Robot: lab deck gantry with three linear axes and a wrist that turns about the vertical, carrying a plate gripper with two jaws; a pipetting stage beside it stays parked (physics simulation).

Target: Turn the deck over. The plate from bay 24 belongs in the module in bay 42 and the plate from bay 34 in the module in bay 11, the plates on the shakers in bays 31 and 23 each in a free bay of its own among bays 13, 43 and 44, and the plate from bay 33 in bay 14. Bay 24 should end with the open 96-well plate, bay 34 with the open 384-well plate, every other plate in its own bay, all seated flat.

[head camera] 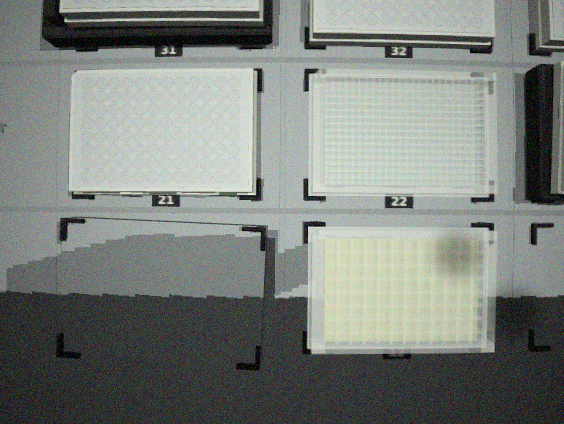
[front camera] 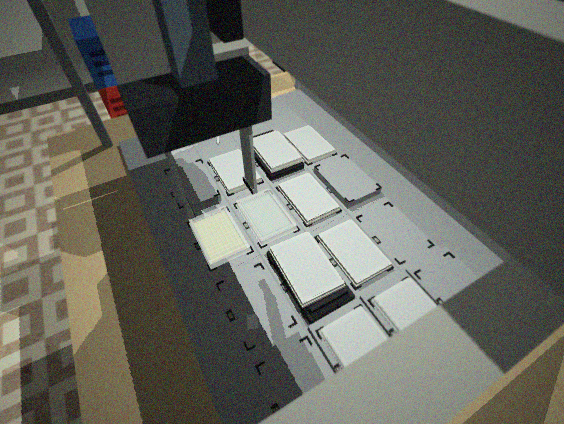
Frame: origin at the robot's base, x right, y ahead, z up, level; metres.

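Seen in the pictures: gripper, between the fingertips: (front camera: 220,198); robot's base, origin of its link: (head camera: 79,343) (front camera: 167,177).
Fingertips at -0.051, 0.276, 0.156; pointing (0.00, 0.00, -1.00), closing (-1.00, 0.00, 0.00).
Note:
Pixels of each thing's top centre, then the offset from my fingertips to it, as dx, dy, dz. "spot": a spot on its surface instead.
- yellow open 96-well plate, centre of its top: (head camera: 405,292) (front camera: 218,232) +0.008, -0.048, -0.142
- clear open 384-well plate, centre of its top: (head camera: 406,131) (front camera: 265,212) -0.099, -0.048, -0.142
- bay 11, a spot on its surface: (head camera: 160,270) (front camera: 197,180) spot: -0.006, -0.209, -0.137
- bay 42, centre of its top: (front camera: 347,176) -0.313, -0.048, -0.134
- bay 31, a spot on its surface: (front camera: 277,150) spot: -0.209, -0.194, -0.119
- bay 23, a spot on its surface: (front camera: 310,270) spot: -0.098, +0.126, -0.119
- bay 33, a spot on its surface: (front camera: 355,252) spot: -0.203, +0.125, -0.142
- bay 24, a spot on its surface: (front camera: 352,336) spot: -0.095, +0.252, -0.127
- bay 34, a spot on its surface: (front camera: 406,303) spot: -0.206, +0.253, -0.127
- bay 21, a spot on its surface: (head camera: 162,132) (front camera: 233,168) spot: -0.097, -0.210, -0.142
- bay 32, a spot on its surface: (head camera: 400,17) spot: -0.176, -0.052, -0.142
- bay 41, a spot on its surface: (front camera: 310,143) spot: -0.312, -0.202, -0.142
My gripper (front camera: 253,186) hangs above the deck near bays 21 and 22. One jaw shows, with no plate at it; the other is hidden. It looks open. The yellow open 96-well plate (front camera: 220,236) (head camera: 402,290) is in bay 12, the clear open 384-well plate (front camera: 266,216) (head camera: 402,135) in bay 22. The modules in bay 11 (front camera: 202,182) (head camera: 160,270) and bay 42 (front camera: 348,179) carry no plate. White plates sit on the shakers in bay 31 (front camera: 277,150) and bay 23 (front camera: 310,270), and in bay 33 (front camera: 355,252), bay 24 (front camera: 352,336) and bay 34 (front camera: 406,303).
White plates also sit in bay 21 (front camera: 227,170) (head camera: 162,132), bay 32 (front camera: 310,197) (head camera: 400,17) and bay 41 (front camera: 310,143). Bays 13 and 43 show corner marks without plates. Dark shadow covers the deck's front side. A blue and red box stack (front camera: 92,50) stands beyond the deck.

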